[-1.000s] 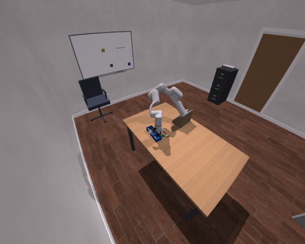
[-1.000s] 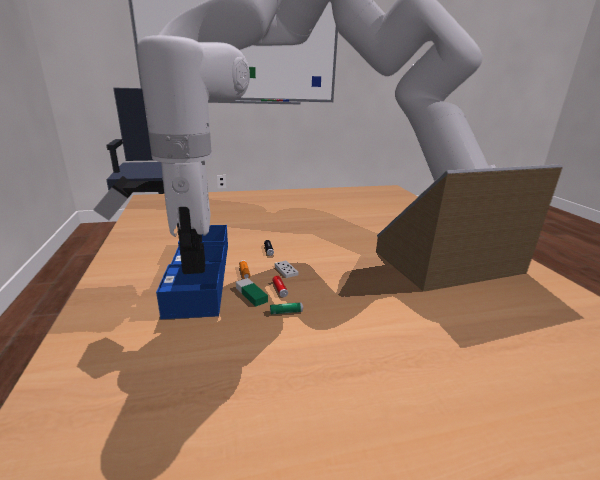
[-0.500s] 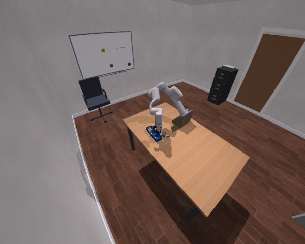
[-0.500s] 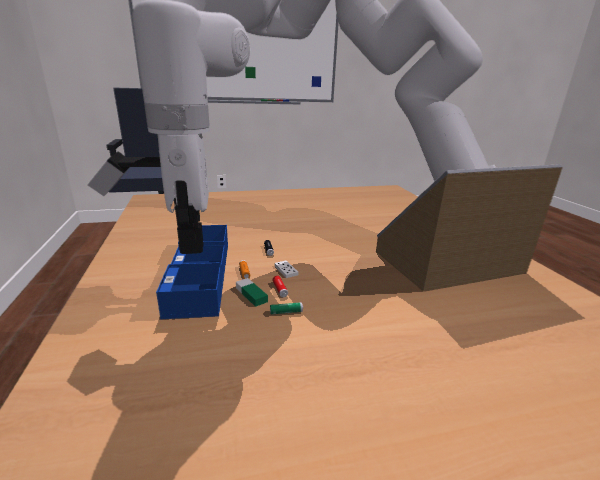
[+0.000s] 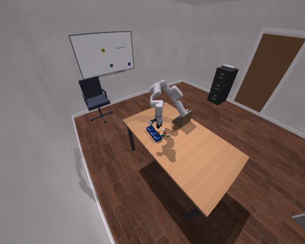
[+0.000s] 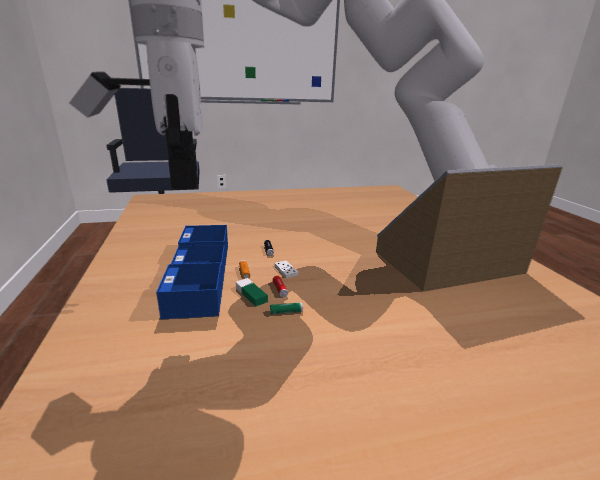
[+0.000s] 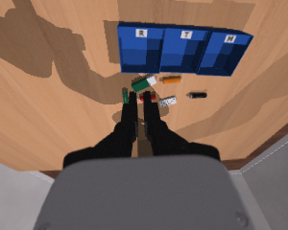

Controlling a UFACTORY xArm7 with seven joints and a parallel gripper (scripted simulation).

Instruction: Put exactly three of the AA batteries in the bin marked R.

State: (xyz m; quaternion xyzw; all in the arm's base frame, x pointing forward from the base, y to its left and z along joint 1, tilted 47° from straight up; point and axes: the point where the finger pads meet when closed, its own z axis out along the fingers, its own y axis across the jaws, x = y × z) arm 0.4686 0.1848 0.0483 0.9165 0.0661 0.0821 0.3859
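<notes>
My hand is 120 mm past the black AA battery, 180 mm to the left of it and 200 mm above it. From my hand the other things lie so: bin: 90 mm to the right, 180 mm below; green-and-white block: 80 mm behind, 20 mm to the right, 200 mm below; orange battery: 70 mm behind, 90 mm to the right, 200 mm below.
</notes>
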